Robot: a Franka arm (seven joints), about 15 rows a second.
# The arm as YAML. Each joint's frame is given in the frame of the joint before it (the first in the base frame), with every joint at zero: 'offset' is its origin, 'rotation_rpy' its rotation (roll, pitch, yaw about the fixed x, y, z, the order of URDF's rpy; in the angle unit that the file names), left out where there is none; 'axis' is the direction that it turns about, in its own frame. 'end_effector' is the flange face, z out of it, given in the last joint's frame.
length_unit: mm
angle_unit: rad
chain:
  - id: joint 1
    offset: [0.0, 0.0, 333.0]
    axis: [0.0, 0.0, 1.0]
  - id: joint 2
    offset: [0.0, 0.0, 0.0]
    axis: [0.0, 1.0, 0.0]
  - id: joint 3
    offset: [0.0, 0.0, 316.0]
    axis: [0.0, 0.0, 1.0]
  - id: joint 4
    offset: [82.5, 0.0, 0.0]
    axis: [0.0, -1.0, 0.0]
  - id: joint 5
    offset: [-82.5, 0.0, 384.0]
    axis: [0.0, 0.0, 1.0]
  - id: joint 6
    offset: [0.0, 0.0, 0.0]
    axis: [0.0, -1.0, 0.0]
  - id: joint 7
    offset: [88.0, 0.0, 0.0]
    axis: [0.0, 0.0, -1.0]
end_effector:
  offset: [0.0, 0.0, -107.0]
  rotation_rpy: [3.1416, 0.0, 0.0]
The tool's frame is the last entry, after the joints.
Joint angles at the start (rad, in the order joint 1, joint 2, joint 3, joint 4, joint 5, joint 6, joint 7):
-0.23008 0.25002 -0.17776 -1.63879 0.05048 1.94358 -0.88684
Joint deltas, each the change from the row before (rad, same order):
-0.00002 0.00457 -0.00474 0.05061 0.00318 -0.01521 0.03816
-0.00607 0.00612 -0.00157 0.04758 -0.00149 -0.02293 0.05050
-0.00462 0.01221 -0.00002 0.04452 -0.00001 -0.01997 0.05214
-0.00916 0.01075 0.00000 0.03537 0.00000 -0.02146 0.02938
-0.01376 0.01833 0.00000 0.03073 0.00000 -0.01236 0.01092
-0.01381 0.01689 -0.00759 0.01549 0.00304 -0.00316 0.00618
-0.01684 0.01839 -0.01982 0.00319 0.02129 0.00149 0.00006
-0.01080 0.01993 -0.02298 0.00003 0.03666 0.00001 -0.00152
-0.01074 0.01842 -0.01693 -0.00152 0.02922 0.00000 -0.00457
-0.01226 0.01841 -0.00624 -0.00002 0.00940 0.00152 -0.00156
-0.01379 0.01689 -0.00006 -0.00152 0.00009 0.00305 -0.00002
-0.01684 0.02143 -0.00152 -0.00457 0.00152 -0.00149 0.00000
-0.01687 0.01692 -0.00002 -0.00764 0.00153 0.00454 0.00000
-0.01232 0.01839 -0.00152 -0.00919 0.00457 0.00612 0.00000
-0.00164 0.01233 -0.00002 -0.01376 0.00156 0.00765 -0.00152
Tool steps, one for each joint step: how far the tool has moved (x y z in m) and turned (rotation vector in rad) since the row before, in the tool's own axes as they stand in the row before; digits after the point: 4 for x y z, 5 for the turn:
0.0036 0.0062 -0.0200 -0.02272 0.02128 0.04130
0.0012 0.0066 -0.0168 -0.01564 0.01062 0.05505
0.0031 0.0053 -0.0114 -0.01022 0.00751 0.05431
-0.0002 0.0063 -0.0078 -0.00411 0.00076 0.03648
-0.0011 0.0092 -0.0013 -0.00367 -0.00278 0.02259
-0.0050 0.0119 0.0041 -0.00112 -0.00611 0.02637
-0.0107 0.0173 0.0103 0.01278 -0.00499 0.03995
-0.0088 0.0146 0.0125 0.02622 -0.00018 0.03993
-0.0073 0.0125 0.0120 0.02258 -0.00286 0.02988
-0.0050 0.0102 0.0115 0.01008 -0.01076 0.01940
-0.0042 0.0088 0.0115 0.00511 -0.01409 0.01459
-0.0064 0.0109 0.0162 0.01233 -0.02322 0.01998
-0.0062 0.0104 0.0142 0.00934 -0.01650 0.01903
-0.0048 0.0086 0.0158 0.01174 -0.01618 0.01707
-0.0012 0.0017 0.0141 0.00957 -0.01511 0.00320

